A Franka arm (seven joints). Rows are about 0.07 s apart.
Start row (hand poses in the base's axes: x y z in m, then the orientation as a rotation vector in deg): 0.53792 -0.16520 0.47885 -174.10 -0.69 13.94
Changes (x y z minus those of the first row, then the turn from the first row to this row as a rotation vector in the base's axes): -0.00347 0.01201 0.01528 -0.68 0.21 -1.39; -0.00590 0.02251 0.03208 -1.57 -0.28 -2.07; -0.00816 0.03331 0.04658 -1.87 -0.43 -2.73; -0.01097 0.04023 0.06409 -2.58 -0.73 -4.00; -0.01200 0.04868 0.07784 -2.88 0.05 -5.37; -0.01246 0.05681 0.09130 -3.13 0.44 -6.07; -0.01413 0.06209 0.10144 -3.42 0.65 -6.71
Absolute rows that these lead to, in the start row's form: 0.53445 -0.15319 0.49413 -174.64 1.52 14.21; 0.53202 -0.14269 0.51093 -175.52 2.65 13.47; 0.52976 -0.13189 0.52543 -175.77 3.69 13.21; 0.52695 -0.12497 0.54294 -176.37 5.72 12.70; 0.52592 -0.11652 0.55669 -176.39 7.92 13.81; 0.52546 -0.10839 0.57015 -176.48 9.07 14.37; 0.52379 -0.10311 0.58029 -176.64 10.12 14.67
